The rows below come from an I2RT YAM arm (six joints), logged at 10 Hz.
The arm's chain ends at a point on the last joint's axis. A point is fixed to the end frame.
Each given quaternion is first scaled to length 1.
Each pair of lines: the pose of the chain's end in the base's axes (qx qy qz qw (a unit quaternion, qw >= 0); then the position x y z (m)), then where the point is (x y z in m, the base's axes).
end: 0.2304, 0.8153, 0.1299, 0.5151, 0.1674, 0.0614, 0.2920
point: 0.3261 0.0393 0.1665
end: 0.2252, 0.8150, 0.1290, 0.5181, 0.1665, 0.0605, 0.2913
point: 0.3261 0.0384 0.1670
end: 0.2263, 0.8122, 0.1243, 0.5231, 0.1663, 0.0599, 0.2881
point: 0.3267 0.0354 0.1653
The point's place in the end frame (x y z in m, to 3 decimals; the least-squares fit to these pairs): 0.029 -0.037 0.198
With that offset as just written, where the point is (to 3 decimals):
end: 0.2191, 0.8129, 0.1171, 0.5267, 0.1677, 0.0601, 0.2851
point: 0.329 0.034 0.163
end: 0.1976, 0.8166, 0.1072, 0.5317, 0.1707, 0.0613, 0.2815
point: 0.333 0.034 0.162
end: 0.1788, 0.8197, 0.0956, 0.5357, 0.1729, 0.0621, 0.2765
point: 0.336 0.033 0.158
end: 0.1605, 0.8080, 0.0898, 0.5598, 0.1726, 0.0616, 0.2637
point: 0.342 0.031 0.156
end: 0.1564, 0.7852, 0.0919, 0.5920, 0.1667, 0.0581, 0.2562
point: 0.344 0.026 0.162
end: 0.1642, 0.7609, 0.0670, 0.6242, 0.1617, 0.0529, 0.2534
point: 0.343 0.008 0.173
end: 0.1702, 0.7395, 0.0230, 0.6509, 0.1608, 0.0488, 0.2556
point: 0.342 -0.015 0.188
